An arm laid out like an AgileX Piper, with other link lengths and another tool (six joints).
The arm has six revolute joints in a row. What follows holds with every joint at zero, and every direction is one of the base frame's.
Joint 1 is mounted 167.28 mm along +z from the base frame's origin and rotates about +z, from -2.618 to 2.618 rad.
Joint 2 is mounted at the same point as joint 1 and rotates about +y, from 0 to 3.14 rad.
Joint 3 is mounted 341.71 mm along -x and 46.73 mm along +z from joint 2 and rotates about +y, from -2.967 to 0 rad.
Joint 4 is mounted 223.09 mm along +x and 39.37 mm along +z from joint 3 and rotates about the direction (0.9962, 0, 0.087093), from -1.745 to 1.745 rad.
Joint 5 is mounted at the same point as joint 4 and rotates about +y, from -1.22 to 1.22 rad.
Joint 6 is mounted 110.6 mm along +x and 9.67 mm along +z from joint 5 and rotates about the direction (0.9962, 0, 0.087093), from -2.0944 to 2.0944 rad.
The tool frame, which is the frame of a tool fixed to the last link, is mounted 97.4 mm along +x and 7 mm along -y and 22.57 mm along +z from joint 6; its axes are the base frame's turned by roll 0.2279, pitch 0.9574 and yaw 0.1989 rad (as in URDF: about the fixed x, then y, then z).
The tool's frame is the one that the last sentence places.
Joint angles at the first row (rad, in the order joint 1, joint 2, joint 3, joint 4, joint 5, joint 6):
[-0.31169, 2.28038, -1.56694, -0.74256, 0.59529, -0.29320]
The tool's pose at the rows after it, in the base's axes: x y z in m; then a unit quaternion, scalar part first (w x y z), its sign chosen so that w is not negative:
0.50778 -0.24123 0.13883 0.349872 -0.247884 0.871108 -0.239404
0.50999 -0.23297 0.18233 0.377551 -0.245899 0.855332 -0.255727
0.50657 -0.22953 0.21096 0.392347 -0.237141 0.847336 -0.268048
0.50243 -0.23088 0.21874 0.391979 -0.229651 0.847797 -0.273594
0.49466 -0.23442 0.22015 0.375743 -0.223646 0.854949 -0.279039
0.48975 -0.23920 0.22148 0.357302 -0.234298 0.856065 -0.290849
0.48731 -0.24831 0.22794 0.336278 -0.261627 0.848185 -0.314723
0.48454 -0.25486 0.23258 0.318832 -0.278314 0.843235 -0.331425
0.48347 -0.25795 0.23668 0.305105 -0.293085 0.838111 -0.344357
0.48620 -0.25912 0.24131 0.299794 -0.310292 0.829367 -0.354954
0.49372 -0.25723 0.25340 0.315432 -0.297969 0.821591 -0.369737
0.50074 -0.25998 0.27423 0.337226 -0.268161 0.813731 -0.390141
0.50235 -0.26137 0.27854 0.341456 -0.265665 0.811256 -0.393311
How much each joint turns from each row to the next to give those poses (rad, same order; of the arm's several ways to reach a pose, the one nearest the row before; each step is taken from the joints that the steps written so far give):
[0.00000, -0.04918, 0.00000, -0.00048, 0.00606, 0.01211]
[0.01761, -0.07995, -0.00003, 0.00436, 0.01277, 0.00226]
[0.00868, -0.05440, 0.00006, 0.00187, 0.02063, 0.01094]
[-0.00001, -0.01615, -0.00005, -0.00175, 0.01839, 0.00943]
[0.00000, -0.00499, -0.00456, -0.00318, 0.04540, -0.00002]
[0.00176, -0.00001, 0.00000, -0.03862, 0.02989, 0.00000]
[0.00002, 0.00001, 0.00002, -0.08330, 0.01870, 0.00005]
[0.00000, -0.00001, 0.00000, -0.05616, 0.01977, -0.00002]
[0.00450, 0.00001, 0.00000, -0.04524, 0.01676, 0.00001]
[0.00453, -0.00001, 0.00003, -0.04303, -0.00249, 0.00002]
[0.01272, 0.00001, -0.02853, -0.02042, 0.00892, 0.04383]
[0.00648, -0.00003, -0.06030, -0.00388, 0.02733, 0.04566]
[-0.00175, 0.00002, -0.01249, -0.00001, -0.00022, 0.00001]

